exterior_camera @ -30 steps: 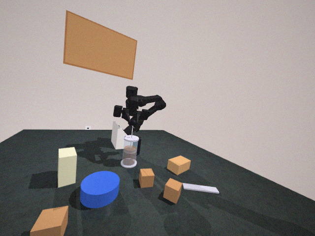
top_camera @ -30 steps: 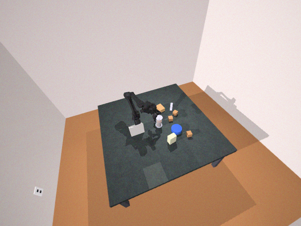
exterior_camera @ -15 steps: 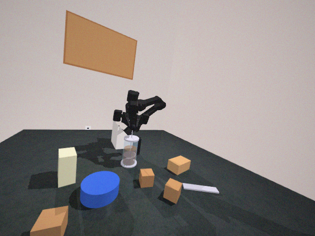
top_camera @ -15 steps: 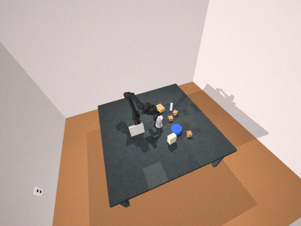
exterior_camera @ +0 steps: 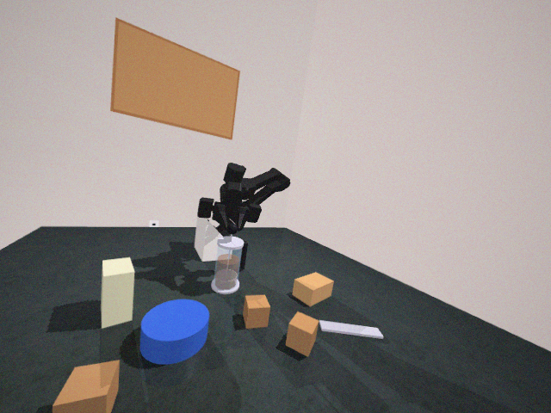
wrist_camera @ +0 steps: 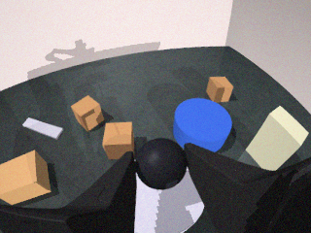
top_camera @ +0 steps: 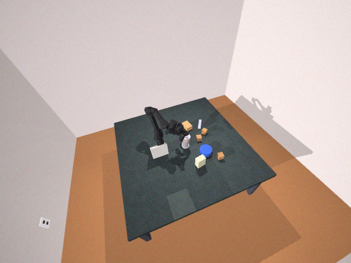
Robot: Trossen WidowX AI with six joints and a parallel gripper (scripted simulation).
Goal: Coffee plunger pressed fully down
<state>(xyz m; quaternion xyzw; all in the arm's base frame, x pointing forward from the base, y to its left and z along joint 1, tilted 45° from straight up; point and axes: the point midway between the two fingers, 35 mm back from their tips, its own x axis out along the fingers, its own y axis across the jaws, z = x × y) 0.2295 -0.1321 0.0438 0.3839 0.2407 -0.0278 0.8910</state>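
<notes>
Now: gripper tip 20 mm past the coffee press, 20 mm to the right of it and 90 mm above it. Also, from my gripper tip: cream block: 250 mm to the right, 130 mm below; then blue disc: 120 mm ahead, 150 mm to the right, 160 mm below.
</notes>
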